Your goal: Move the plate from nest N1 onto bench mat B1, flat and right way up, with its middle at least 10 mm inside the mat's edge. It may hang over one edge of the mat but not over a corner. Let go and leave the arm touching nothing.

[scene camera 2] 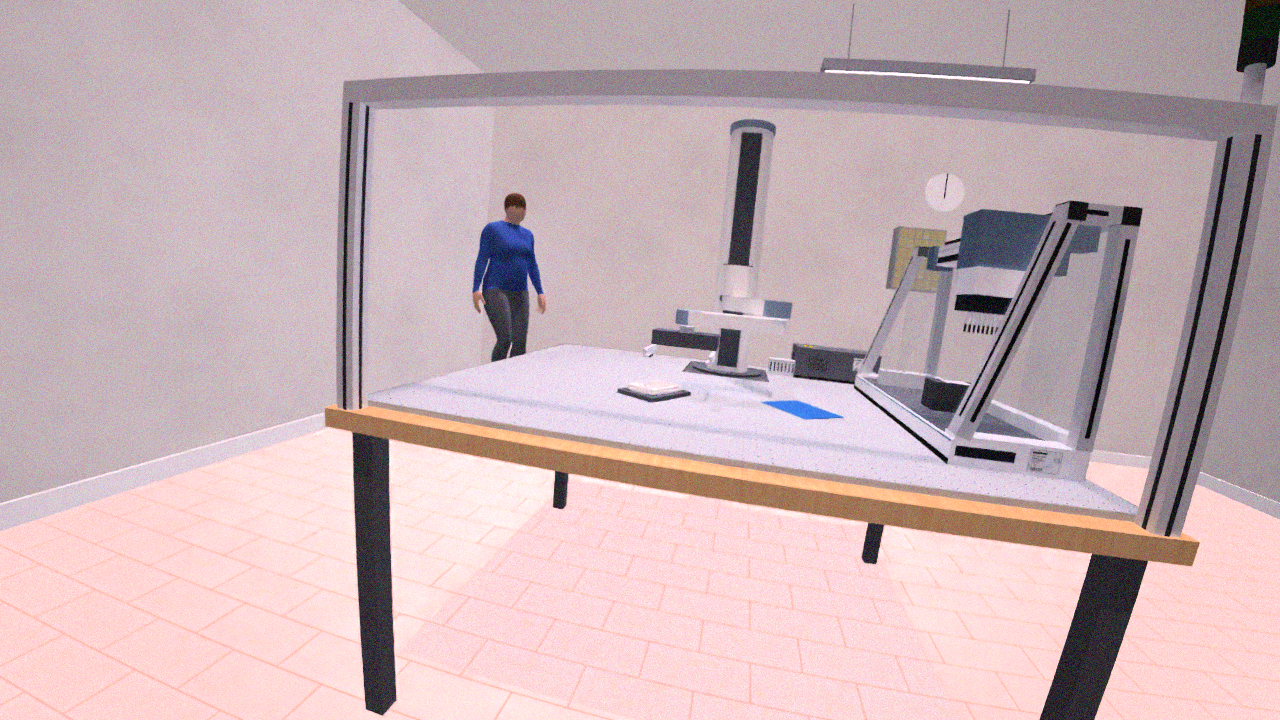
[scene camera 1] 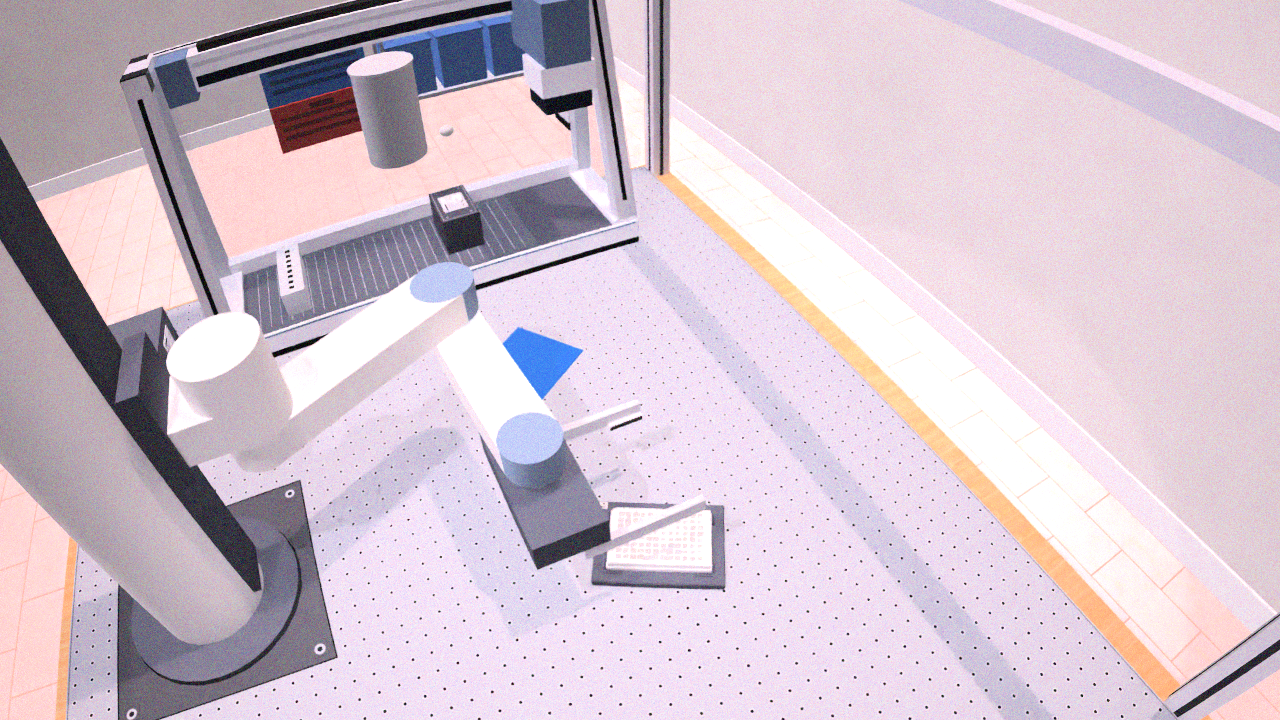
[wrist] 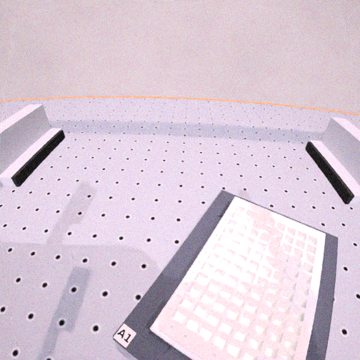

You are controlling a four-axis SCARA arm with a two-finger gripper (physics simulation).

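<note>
The white plate lies flat with its grid of wells up in the dark nest. A tag reading A1 is on the nest's corner in the wrist view. The blue mat lies flat on the bench; the arm hides part of it in scene camera 1, and it does not show in the wrist view. My gripper is open and empty, above the bench. In scene camera 1 one finger crosses over the plate; in the wrist view the plate lies low and right of the middle between the fingers.
A slanted frame station holds a dark block and a white slotted strip. The arm's column stands on a dark base plate. A grey box is behind. A person stands beyond the bench.
</note>
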